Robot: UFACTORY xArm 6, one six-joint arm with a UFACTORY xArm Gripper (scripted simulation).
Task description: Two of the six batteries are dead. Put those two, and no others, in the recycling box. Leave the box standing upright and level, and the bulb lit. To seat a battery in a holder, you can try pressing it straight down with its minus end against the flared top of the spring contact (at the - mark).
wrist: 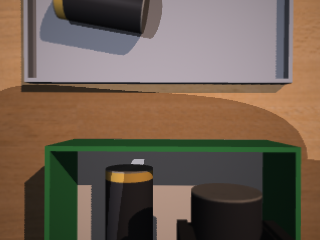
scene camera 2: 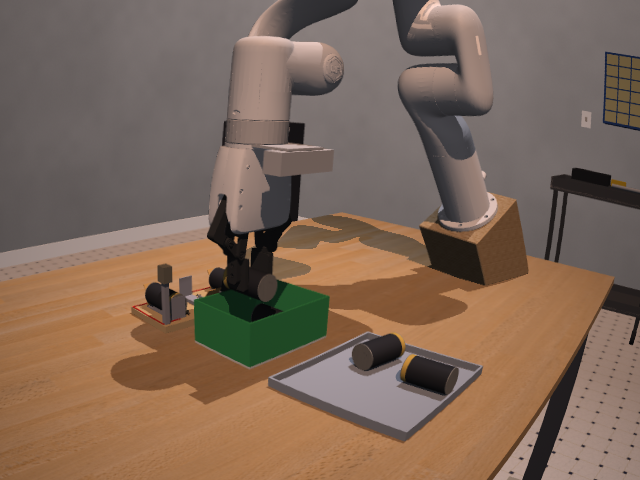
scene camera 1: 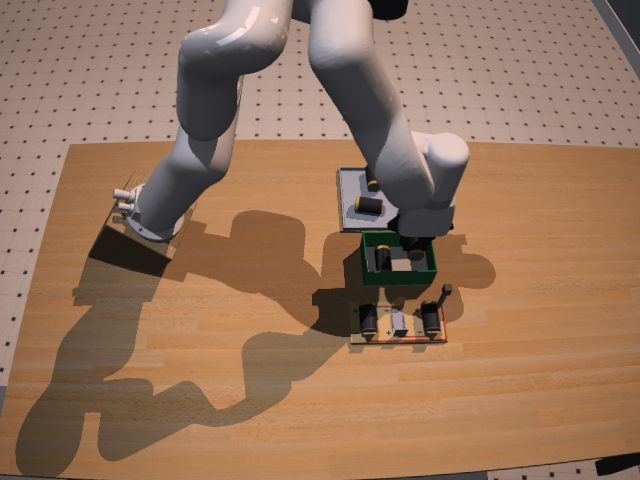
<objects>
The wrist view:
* green recycling box: 75, 169
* grey tray: 174, 49
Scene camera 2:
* gripper: 249, 285
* green recycling box: 250, 345
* grey tray: 379, 393
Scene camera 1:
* gripper: 413, 245
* green recycling box: 405, 272
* grey tray: 353, 179
</objects>
